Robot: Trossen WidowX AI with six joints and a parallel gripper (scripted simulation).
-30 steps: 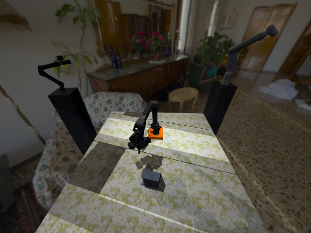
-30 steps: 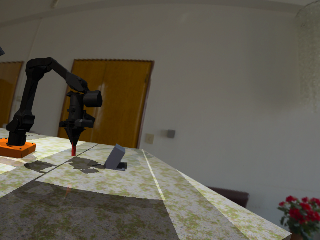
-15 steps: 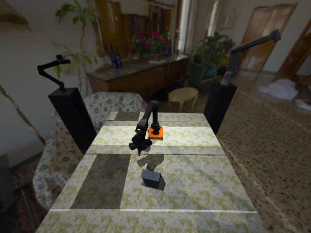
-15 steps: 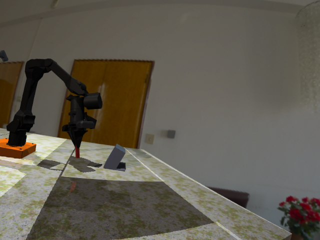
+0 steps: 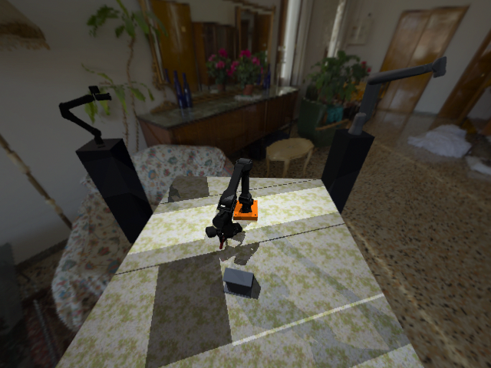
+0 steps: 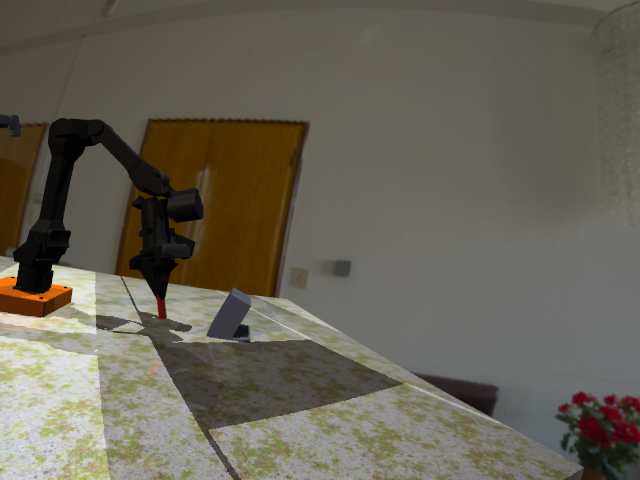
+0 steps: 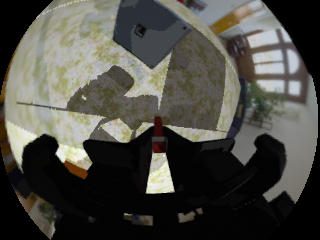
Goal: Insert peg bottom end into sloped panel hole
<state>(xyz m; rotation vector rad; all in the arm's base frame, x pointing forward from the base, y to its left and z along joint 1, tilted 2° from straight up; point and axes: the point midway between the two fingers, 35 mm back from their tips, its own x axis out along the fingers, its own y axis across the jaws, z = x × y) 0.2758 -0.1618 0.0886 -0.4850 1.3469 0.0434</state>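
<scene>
Now: the dark grey sloped panel 180 mm ahead of my gripper tip, 70 mm to the left of it and 40 mm below it. From my gripper tip the other things lie so: red peg (20 mm above).
</scene>
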